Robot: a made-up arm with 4 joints.
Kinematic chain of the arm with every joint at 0, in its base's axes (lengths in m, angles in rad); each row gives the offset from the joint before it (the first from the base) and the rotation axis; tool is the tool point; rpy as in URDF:
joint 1: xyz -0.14 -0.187 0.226 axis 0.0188 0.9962 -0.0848
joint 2: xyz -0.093 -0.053 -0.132 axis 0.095 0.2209 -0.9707
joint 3: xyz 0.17 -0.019 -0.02 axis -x
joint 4: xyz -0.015 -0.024 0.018 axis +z
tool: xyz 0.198 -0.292 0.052 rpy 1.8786 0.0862 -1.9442
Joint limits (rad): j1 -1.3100..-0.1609 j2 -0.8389..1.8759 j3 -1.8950..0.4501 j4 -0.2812..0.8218
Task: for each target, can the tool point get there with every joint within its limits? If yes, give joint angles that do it. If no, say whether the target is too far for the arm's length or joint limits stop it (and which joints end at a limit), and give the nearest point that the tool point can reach.
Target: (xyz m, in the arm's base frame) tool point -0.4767 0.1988 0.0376
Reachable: no: joint limits stop it (at a limit: joint 1, joint 2, joint 3, joint 4) | nearest point -0.1068 0.1107 0.4704 | short by 0.576 m
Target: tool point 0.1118 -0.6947 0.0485
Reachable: yes | joints -0.5576 0.8270 -0.6574 0.6000
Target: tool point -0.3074 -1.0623 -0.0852
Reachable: no: too far | nearest point -0.2669 -0.7429 -0.0320 | short by 0.326 m
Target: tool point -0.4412 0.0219 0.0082
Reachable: no: joint limits stop it (at a limit: joint 1, joint 2, joint 4) | nearest point -0.5957 -0.3350 -0.1762 | short by 0.430 m
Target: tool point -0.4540 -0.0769 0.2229
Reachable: no: joint limits stop it (at a limit: joint 1, joint 2, joint 4) | nearest point -0.6239 -0.4423 0.1035 | short by 0.420 m
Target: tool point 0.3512 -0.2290 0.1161
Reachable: yes | joints -0.4490 -0.2714 -1.3919 0.4349
